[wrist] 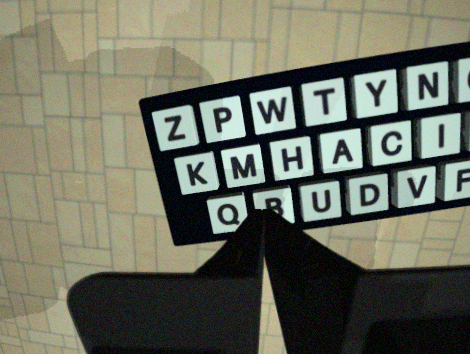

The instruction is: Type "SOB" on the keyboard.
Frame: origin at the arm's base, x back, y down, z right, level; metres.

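Seen in the pictures: gripper, between the fingertips: (261,218).
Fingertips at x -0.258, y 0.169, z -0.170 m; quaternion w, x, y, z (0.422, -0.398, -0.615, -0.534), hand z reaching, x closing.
Pixels of each thing's top centre, then the offset from my fingertips to it. "spot": a spot on its surface instead. Level surfaces: height alone.
- black keyboard, a spot on its surface: (186,220) spot: dx +0.015, dy +0.005, dz -0.033 m
- B key, centre of its top: (273,208) dx -0.006, dy +0.000, dz +0.004 m
- N key, centre of its top: (427,85) dx -0.074, dy +0.000, dz +0.044 m
- Q key, centre of its top: (227,214) dx +0.003, dy +0.000, dz -0.015 m
- U key, centre of its top: (321,201) dx -0.016, dy +0.000, dz +0.022 m
- tan tiled surface, height of its surface: dy +0.016 m
The black keyboard (186,220) lies tilted across the wrist view, its right end cut off by the frame. Its white keys read Z, P, W, T, Y, N in the top row, K, M, H, A, C, I in the middle and Q, U, D, V, F around the B in the bottom row. The B key (280,198) is second from the left in that row. My gripper (261,218) is shut and empty, its tips over the lower part of the B key and hiding part of it. Whether they touch it I cannot tell. No S key shows.
A key cut off at the right edge, beside the N key (428,86), shows part of a curved letter. The Q key (227,215) is just left of the fingertips and the U key (321,201) just right. The keyboard lies on a tan tiled surface (80,200) with darker shadows.
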